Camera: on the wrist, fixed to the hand. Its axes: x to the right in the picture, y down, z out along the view.
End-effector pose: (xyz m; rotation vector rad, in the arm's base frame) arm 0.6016 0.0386 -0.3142 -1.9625 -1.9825 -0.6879
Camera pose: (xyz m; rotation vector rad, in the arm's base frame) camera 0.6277 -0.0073 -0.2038 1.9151 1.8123 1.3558
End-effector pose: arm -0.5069 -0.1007 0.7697 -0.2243 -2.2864 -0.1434
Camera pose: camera -0.4248 -0.0769 0.8572 -0.4162 -2.1606 -0.9270
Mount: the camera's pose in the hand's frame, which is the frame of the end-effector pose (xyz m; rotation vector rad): 0.0148 0.0430 -0.1136 -0.6368 0.0281 -0.1101
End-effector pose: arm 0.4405 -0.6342 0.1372 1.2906 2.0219 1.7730
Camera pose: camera 0.3822 -0.7106 0.2130 0.9324 1.3178 2.1287
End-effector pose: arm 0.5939 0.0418 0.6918 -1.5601 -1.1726 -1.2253
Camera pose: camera 0.6117 -0.0742 0.7265 -1.9351 -0.8987 -1.8068
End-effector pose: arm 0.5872 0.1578 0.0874 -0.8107 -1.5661 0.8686
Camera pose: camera 0.6992 0.2040 0.0702 -1.1587 -1.8676 0.2635
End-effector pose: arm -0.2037 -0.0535 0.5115 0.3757 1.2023 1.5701
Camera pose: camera -0.3177 -0.0936 0.4924 -0.1265 0.6723 1.7634
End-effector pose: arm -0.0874 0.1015 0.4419 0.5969 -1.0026 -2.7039
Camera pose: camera -0.0494 -0.0013 0.3875 0.5623 -0.0678 -2.8628
